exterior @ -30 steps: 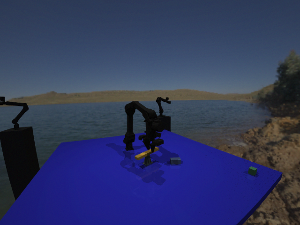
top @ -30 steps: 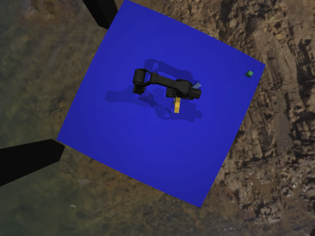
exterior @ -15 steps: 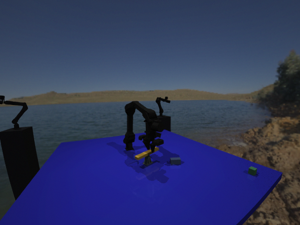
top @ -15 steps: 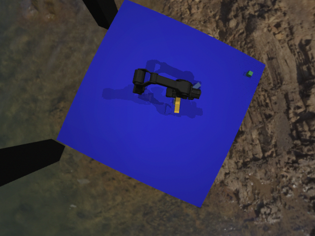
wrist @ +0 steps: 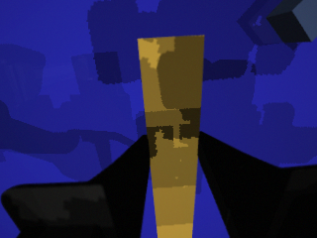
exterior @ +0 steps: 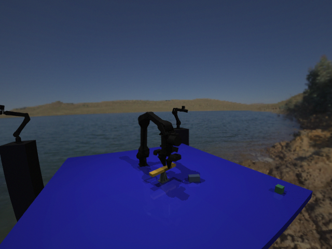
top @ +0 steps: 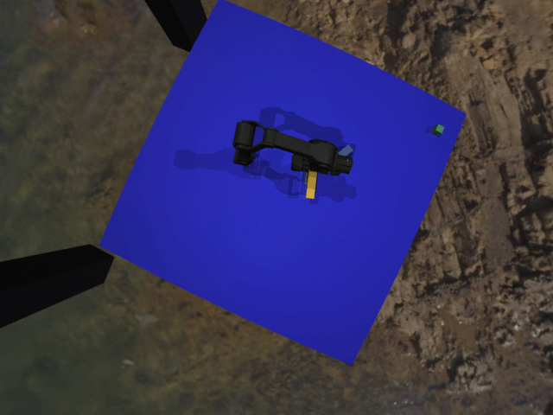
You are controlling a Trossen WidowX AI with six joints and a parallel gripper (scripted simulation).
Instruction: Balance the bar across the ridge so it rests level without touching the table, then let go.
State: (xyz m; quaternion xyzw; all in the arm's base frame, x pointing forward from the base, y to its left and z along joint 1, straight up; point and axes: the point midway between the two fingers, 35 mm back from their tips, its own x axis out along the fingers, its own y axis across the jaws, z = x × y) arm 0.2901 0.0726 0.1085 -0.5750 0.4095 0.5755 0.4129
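My gripper tip is 1 cm short of the yellow bar and 3 cm to the left of it. Also, from my gripper tip: light blue block: 10 cm ahead, 13 cm to the left, 6 cm below; small green cube: 45 cm ahead, 43 cm to the left, 6 cm below.
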